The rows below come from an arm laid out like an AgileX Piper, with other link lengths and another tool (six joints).
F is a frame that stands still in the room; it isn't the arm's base.
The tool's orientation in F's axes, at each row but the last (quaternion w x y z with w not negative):
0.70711, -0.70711, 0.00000, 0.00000
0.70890, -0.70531, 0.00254, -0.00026
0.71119, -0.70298, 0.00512, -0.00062
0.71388, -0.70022, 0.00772, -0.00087
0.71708, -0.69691, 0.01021, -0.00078
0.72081, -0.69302, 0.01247, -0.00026
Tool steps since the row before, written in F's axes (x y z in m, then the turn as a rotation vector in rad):
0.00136, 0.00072, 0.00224, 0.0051, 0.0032, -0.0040
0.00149, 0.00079, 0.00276, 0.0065, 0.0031, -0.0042
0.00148, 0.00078, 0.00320, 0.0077, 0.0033, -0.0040
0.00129, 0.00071, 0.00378, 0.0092, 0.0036, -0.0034
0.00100, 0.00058, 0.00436, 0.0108, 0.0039, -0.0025
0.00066, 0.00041, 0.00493, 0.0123, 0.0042, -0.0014
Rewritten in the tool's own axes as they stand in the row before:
0.00136, -0.00224, 0.00072, 0.0051, 0.0040, 0.0032
0.00148, -0.00276, 0.00081, 0.0065, 0.0042, 0.0031
0.00145, -0.00320, 0.00083, 0.0077, 0.0040, 0.0033
0.00124, -0.00378, 0.00080, 0.0092, 0.0034, 0.0036
0.00093, -0.00435, 0.00072, 0.0108, 0.0025, 0.0040
0.00057, -0.00492, 0.00061, 0.0122, 0.0014, 0.0044

